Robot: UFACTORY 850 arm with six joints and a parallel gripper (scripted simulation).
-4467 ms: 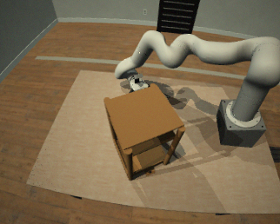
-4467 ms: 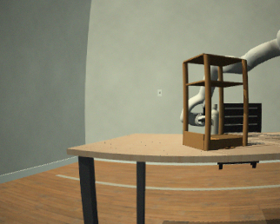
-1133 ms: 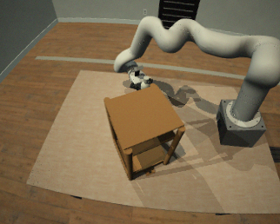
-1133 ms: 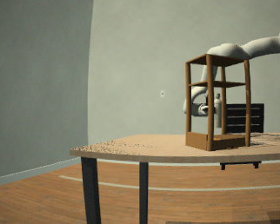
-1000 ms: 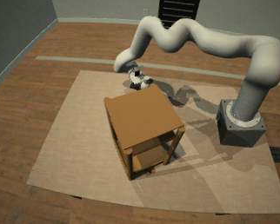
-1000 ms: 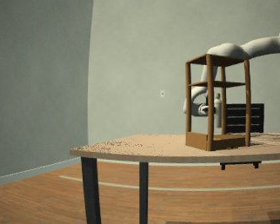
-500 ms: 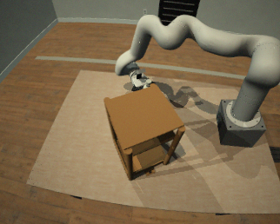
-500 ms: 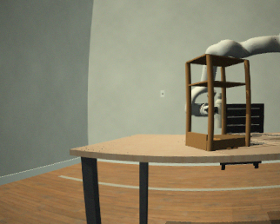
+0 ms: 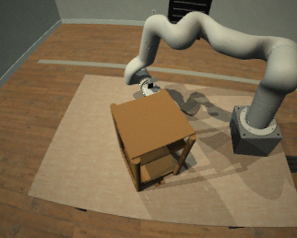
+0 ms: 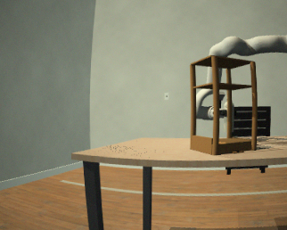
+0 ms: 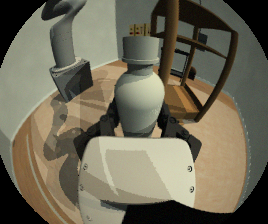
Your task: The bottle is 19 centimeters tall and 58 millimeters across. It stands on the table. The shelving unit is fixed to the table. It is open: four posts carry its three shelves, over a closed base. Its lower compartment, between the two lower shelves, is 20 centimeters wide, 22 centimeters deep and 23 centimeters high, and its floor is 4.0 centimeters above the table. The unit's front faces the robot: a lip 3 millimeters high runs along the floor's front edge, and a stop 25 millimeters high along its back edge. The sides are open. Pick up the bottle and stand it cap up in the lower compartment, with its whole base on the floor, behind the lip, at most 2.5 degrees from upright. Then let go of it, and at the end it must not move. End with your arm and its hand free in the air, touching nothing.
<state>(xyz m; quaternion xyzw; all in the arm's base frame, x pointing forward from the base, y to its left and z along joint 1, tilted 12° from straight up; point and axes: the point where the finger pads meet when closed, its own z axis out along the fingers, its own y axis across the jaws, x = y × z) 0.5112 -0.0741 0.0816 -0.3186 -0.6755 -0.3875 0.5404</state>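
Now: hand 3 cm short of the wooden shelving unit, 26 cm to the right of it and 3 cm below it. Round my hand: grey bottle (2 cm above).
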